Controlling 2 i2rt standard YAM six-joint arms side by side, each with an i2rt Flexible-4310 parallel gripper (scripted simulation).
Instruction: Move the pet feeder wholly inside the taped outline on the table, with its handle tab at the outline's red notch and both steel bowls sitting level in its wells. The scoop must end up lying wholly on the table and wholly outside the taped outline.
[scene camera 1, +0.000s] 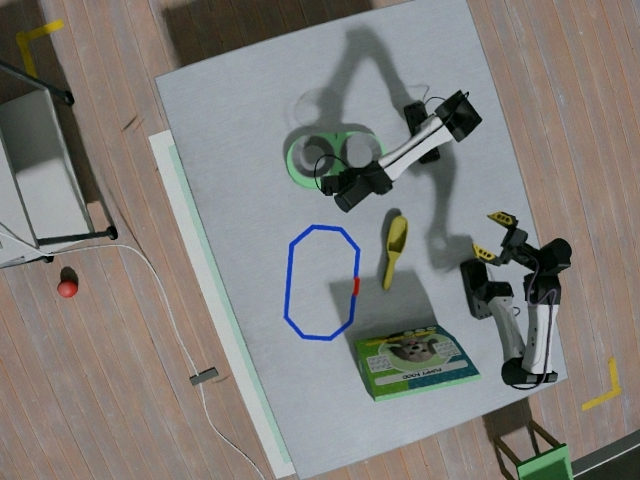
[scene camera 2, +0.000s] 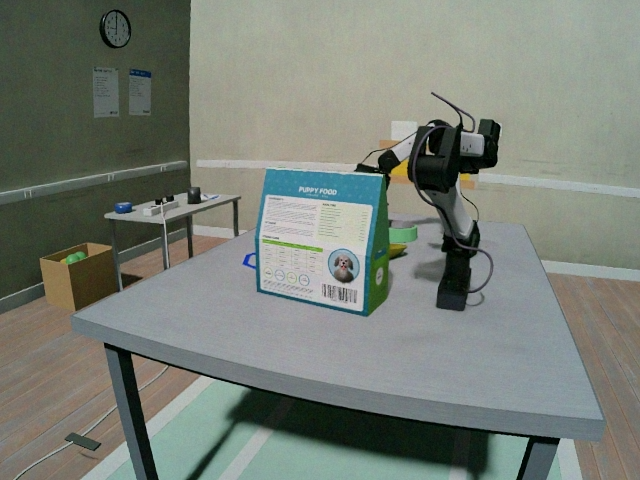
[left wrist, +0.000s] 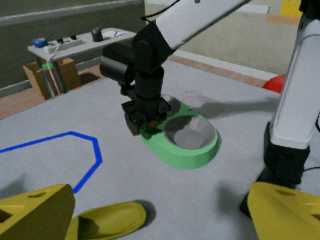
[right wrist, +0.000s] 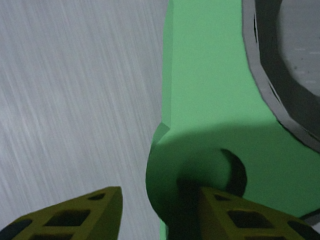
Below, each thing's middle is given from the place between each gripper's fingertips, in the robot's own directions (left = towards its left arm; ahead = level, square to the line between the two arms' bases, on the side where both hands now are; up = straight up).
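Labels:
From my right hand: puppy food bag (scene camera 2: 322, 238), 9 cm above, 59 cm to the left; yellow scoop (scene camera 1: 396, 243), 10 cm behind, 24 cm to the left, 3 cm below. My right gripper: 2 cm past the green pet feeder (right wrist: 216, 131), 8 cm to the left of it, 4 cm above it.
From my left hand (scene camera 1: 479, 229): puppy food bag, 28 cm ahead, 35 cm to the left, 16 cm below; green pet feeder, 26 cm ahead, 32 cm to the right, 30 cm below; yellow scoop, 18 cm ahead, 29 cm below.

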